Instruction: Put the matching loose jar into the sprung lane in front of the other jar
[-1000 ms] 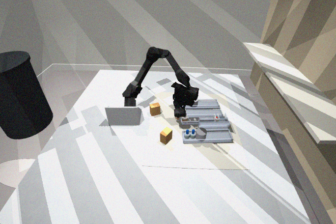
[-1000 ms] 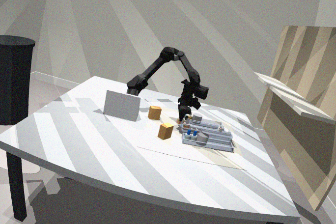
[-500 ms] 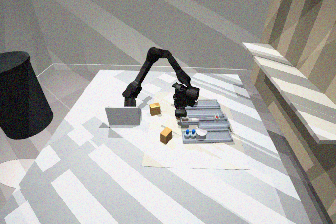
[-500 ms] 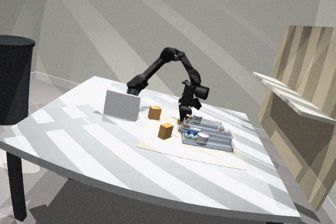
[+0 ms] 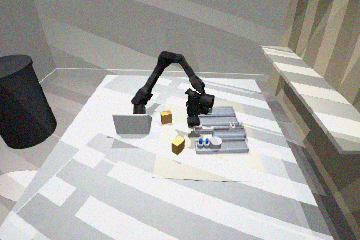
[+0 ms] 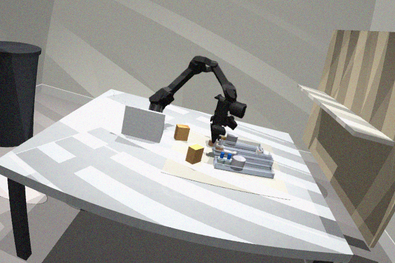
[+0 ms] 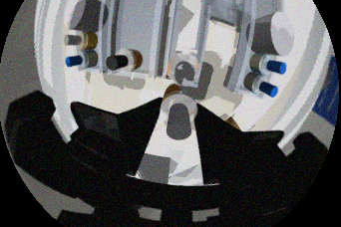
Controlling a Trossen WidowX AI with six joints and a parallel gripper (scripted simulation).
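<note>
My gripper tip is 18 cm short of the grey lane rack, 4 cm to the left of it and 4 cm above it. Round my gripper tip: shelf (54 cm ahead, 8 cm to the right, 31 cm above).
</note>
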